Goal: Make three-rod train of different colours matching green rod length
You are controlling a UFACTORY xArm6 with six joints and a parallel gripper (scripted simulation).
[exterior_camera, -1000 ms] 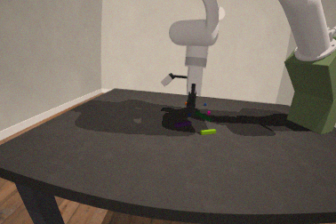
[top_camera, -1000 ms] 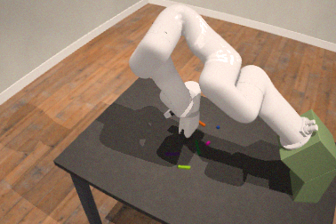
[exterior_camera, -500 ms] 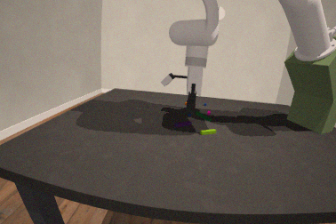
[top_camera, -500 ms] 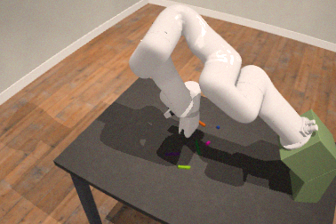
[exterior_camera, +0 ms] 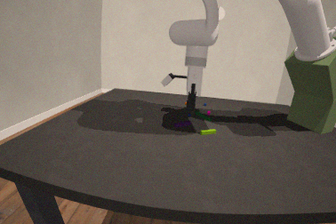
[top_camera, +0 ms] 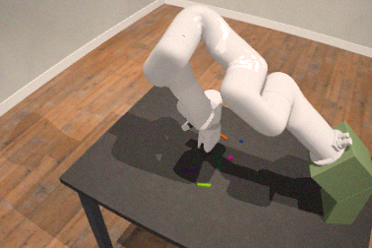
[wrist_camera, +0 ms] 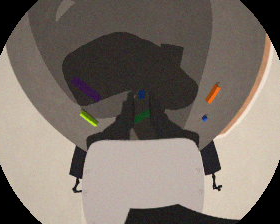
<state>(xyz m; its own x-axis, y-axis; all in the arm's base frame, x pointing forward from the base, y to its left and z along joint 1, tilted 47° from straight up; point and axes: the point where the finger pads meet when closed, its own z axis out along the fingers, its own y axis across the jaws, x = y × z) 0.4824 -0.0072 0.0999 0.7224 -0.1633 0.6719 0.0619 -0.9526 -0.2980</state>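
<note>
The green rod lies 50 mm behind my hand, 10 mm to the right of it and 30 mm below it. Round my hand: purple rod (10 mm ahead, 90 mm to the left, 30 mm below); lime rod (70 mm behind, 120 mm to the left, 30 mm below); magenta rod (80 mm behind, 50 mm to the right, 30 mm below).
</note>
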